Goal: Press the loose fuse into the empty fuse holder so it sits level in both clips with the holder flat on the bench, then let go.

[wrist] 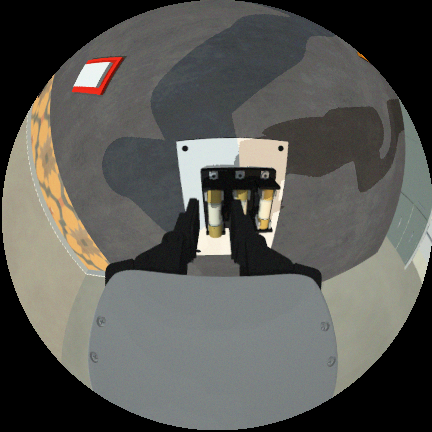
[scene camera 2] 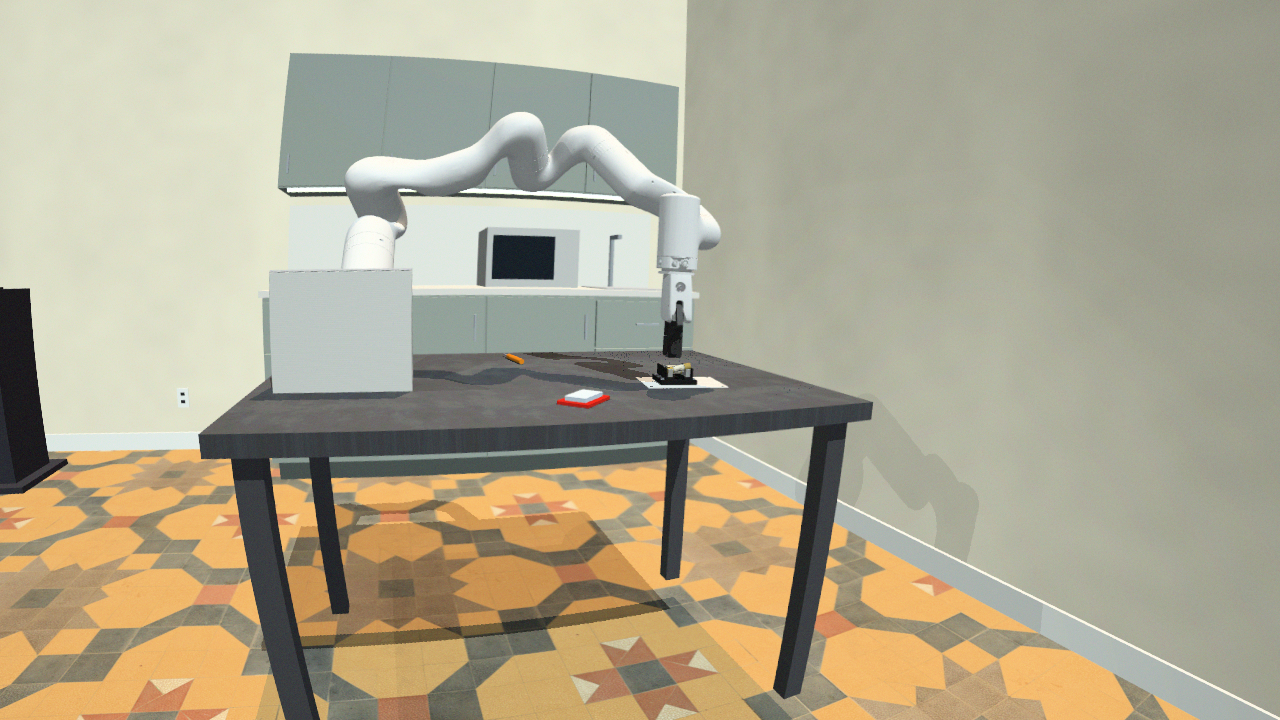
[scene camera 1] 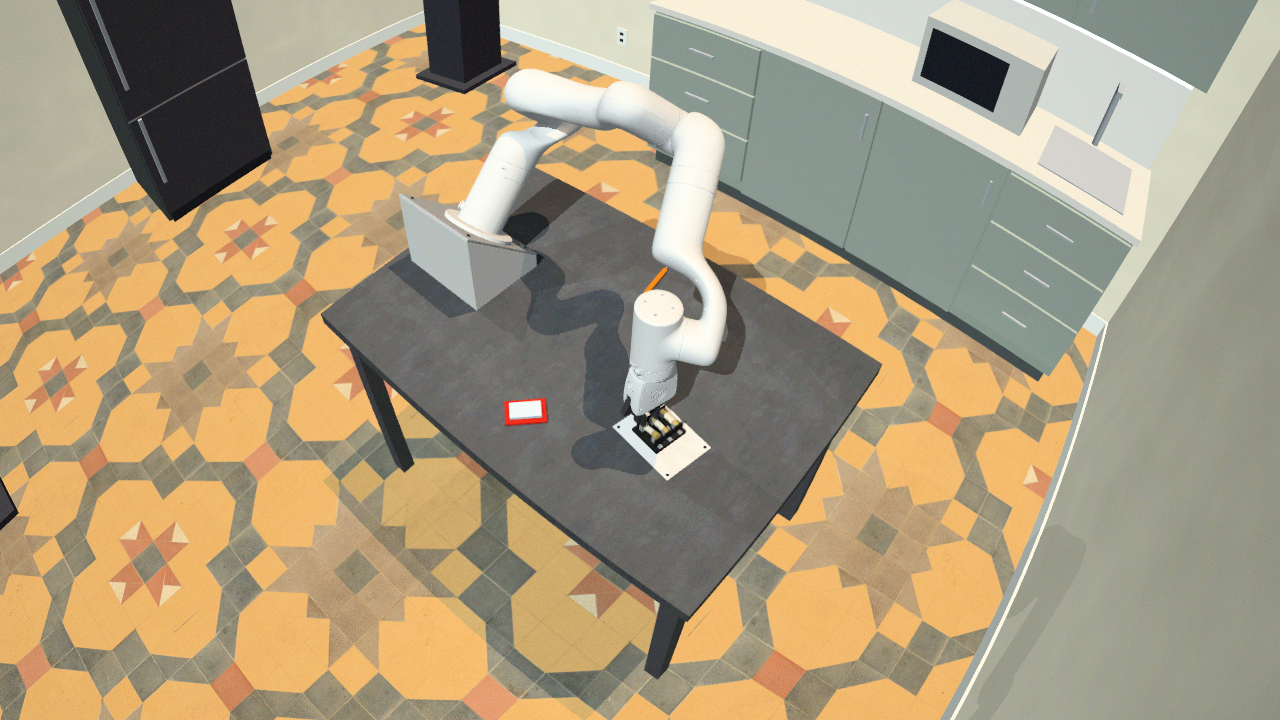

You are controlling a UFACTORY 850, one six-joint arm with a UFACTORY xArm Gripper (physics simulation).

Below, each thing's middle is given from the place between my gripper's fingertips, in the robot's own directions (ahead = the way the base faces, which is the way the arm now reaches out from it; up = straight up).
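Labels:
The red-framed white card [scene camera 1: 520, 412] is 50 mm below my hand, and it's 110 mm to the right of my hand and 240 mm behind it.

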